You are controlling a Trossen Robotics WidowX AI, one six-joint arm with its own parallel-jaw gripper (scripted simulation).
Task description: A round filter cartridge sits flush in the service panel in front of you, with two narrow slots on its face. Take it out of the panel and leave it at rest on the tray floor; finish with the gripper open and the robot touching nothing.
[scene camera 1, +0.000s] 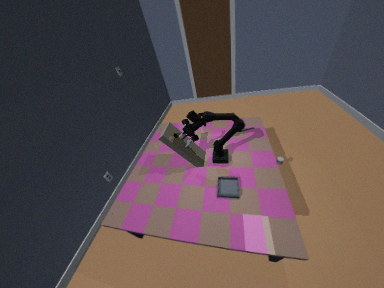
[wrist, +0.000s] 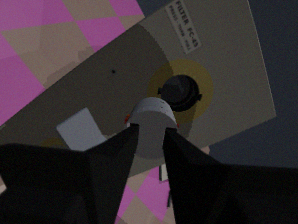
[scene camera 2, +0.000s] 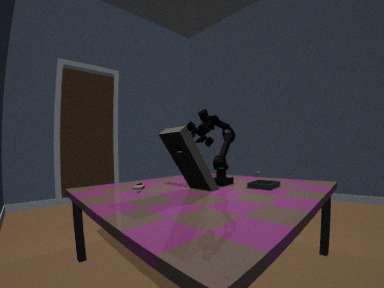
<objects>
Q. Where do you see a round grey filter cartridge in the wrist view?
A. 153, 115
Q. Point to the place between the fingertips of my gripper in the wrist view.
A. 151, 129
</objects>
